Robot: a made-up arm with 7 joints. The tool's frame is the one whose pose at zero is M. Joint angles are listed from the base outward.
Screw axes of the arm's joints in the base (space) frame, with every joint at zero. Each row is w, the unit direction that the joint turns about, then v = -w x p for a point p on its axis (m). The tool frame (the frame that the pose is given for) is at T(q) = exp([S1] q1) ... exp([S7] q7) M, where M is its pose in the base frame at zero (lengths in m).
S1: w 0 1 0 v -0.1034 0 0
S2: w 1 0 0 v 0 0.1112 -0.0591
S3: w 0 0 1 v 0.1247 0.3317 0
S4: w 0 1 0 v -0.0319 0 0.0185
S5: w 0 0 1 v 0.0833 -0.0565 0
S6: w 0 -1 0 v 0.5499 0 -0.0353
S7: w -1 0 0 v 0 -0.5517 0.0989
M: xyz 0.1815 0.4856 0.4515 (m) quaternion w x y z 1 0 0 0
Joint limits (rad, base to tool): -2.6..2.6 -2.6..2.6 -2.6..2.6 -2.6..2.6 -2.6..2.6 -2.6..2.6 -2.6..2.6
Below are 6 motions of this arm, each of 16 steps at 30 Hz.
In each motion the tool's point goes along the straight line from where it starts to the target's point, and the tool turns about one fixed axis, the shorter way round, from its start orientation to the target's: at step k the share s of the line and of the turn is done. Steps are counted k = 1, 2, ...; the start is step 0. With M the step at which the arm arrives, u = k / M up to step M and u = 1 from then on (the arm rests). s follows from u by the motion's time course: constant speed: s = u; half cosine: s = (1 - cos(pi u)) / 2; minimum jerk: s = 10 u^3 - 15 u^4 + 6 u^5.
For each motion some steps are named. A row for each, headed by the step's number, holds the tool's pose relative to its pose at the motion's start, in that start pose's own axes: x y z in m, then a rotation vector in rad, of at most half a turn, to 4 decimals.
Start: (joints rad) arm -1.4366 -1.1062 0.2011 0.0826 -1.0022 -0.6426 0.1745
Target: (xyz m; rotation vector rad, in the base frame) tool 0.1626 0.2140 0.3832 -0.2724 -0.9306 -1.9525
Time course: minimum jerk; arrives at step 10
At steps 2, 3, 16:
2: 0.0088 -0.0087 -0.0034 -0.0167 -0.0141 -0.0200
3: 0.0248 -0.0245 -0.0096 -0.0471 -0.0398 -0.0562
16: 0.1522 -0.1504 -0.0588 -0.2890 -0.2438 -0.3448

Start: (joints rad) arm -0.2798 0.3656 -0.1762 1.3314 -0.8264 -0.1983 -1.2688
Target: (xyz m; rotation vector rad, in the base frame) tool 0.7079 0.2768 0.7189 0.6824 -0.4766 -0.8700
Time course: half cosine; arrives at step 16
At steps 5, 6, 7, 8, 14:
5: -0.1560 -0.0305 -0.0030 0.0479 -0.1902 0.2107
6: -0.2167 -0.0424 -0.0041 0.0665 -0.2642 0.2927
7: -0.2825 -0.0553 -0.0054 0.0867 -0.3444 0.3817
8: -0.3510 -0.0687 -0.0067 0.1078 -0.4279 0.4742
14: -0.6753 -0.1321 -0.0129 0.2073 -0.8233 0.9123

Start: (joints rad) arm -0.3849 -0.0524 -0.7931 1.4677 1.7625 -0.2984 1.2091
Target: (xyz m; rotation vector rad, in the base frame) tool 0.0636 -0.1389 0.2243 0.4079 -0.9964 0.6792
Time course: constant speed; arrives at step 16
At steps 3, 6, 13, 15, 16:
3: 0.0308 -0.0154 0.0215 -0.0162 -0.1390 -0.0757
6: 0.0617 -0.0308 0.0430 -0.0324 -0.2779 -0.1514
13: 0.1336 -0.0667 0.0931 -0.0702 -0.6022 -0.3281
15: 0.1542 -0.0770 0.1075 -0.0810 -0.6948 -0.3786
16: 0.1645 -0.0821 0.1146 -0.0864 -0.7411 -0.4039

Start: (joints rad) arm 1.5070 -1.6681 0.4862 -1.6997 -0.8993 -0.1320 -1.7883
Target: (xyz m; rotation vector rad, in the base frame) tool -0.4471 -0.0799 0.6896 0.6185 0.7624 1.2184
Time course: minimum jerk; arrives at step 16
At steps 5, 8, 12, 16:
5: -0.0895 -0.1052 -0.0277 -0.2486 0.1058 0.0411
8: -0.2486 -0.2923 -0.0768 -0.6907 0.2938 0.1141
12: -0.4458 -0.5241 -0.1378 -1.2383 0.5267 0.2047
16: -0.4972 -0.5846 -0.1537 -1.3813 0.5875 0.2283

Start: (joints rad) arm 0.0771 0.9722 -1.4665 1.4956 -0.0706 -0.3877 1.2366
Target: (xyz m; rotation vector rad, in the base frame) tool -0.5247 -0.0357 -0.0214 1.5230 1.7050 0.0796
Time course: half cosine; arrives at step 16
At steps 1, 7, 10, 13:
1: 0.0002 0.0012 -0.0027 0.0057 -0.0031 -0.0010
7: 0.0086 0.0495 -0.1116 0.2371 -0.1290 -0.0414
10: 0.0147 0.0851 -0.1917 0.4073 -0.2216 -0.0711
13: 0.0195 0.1127 -0.2539 0.5395 -0.2935 -0.0941

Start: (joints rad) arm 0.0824 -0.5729 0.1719 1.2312 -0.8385 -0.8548 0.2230
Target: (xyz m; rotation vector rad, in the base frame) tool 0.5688 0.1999 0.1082 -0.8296 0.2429 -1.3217
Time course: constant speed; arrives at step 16
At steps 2, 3, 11, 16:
2: -0.0188 -0.0628 0.0191 0.1313 -0.1204 -0.0317
3: -0.0282 -0.0942 0.0287 0.1970 -0.1807 -0.0476
11: -0.1033 -0.3453 0.1053 0.7222 -0.6625 -0.1745
16: -0.1503 -0.5023 0.1532 1.0505 -0.9636 -0.2538

